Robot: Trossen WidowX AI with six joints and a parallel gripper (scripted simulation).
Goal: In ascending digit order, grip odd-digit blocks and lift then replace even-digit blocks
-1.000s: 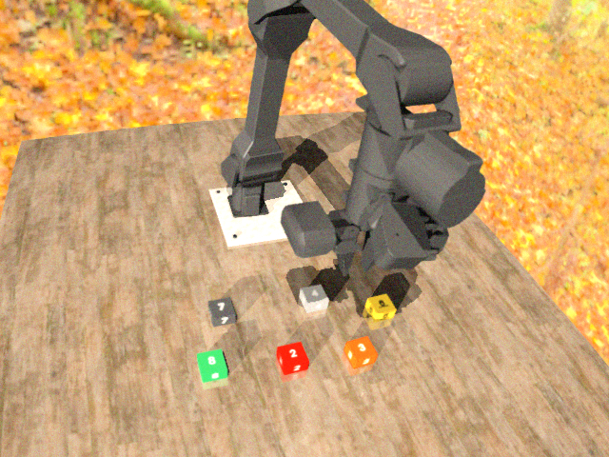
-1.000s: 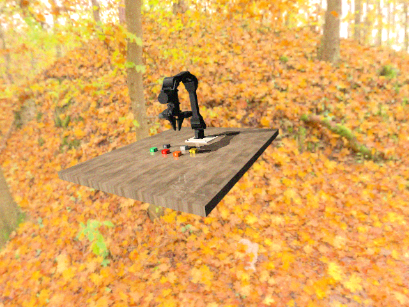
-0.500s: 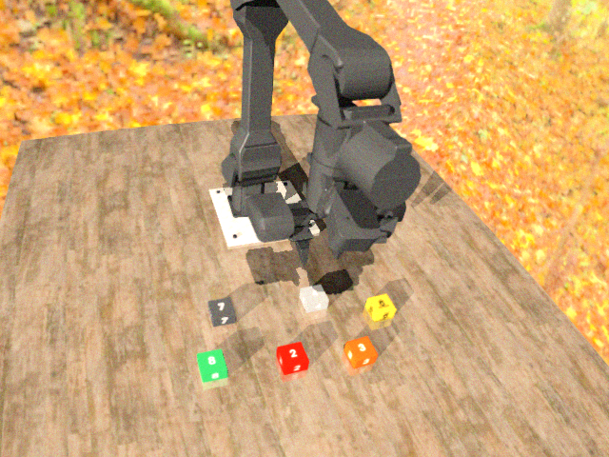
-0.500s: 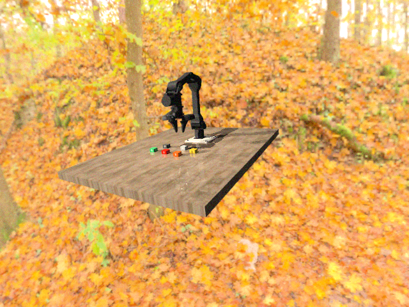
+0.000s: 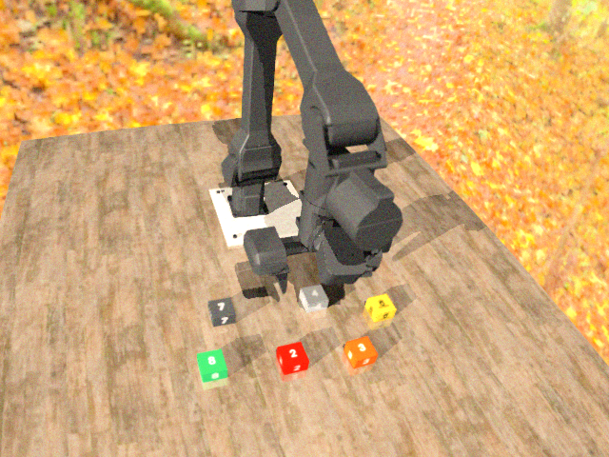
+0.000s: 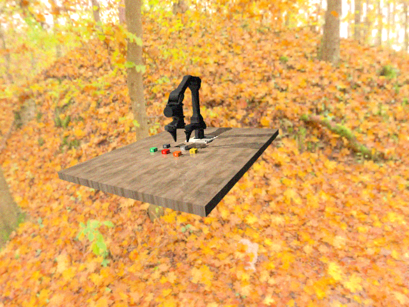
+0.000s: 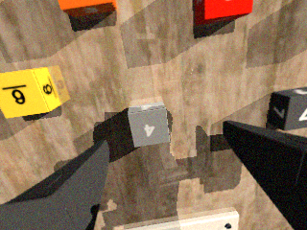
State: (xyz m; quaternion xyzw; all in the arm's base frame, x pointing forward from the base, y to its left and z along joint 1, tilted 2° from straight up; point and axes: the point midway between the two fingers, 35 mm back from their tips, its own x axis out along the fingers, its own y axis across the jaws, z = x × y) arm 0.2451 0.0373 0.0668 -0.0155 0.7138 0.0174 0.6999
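Now: gripper tip 3 cm short of the yellow block, 10 cm to the right of it and 3 cm above it. The rest, counted from my gripper tip: orange block: 10 cm ahead, 4 cm to the left, 3 cm below; red block: 9 cm ahead, 5 cm to the right, 3 cm below; dark grey block: 1 cm behind, 13 cm to the right, 3 cm below.
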